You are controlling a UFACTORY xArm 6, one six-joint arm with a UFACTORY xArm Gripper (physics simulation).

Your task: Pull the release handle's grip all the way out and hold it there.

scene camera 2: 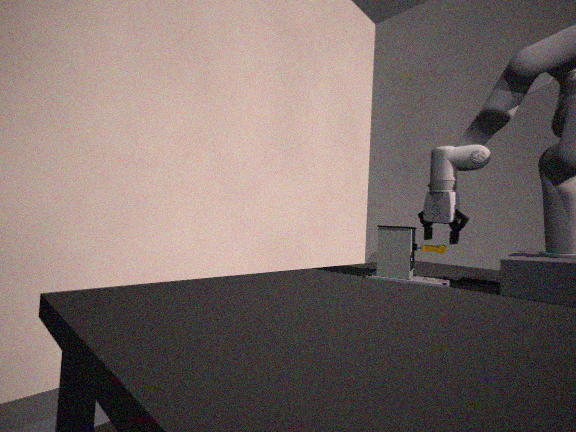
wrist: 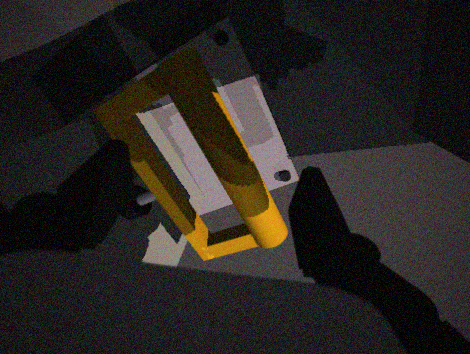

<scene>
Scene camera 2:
my gripper: 440, 241
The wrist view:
my gripper: 214, 177
light base plate: 219, 48
</scene>
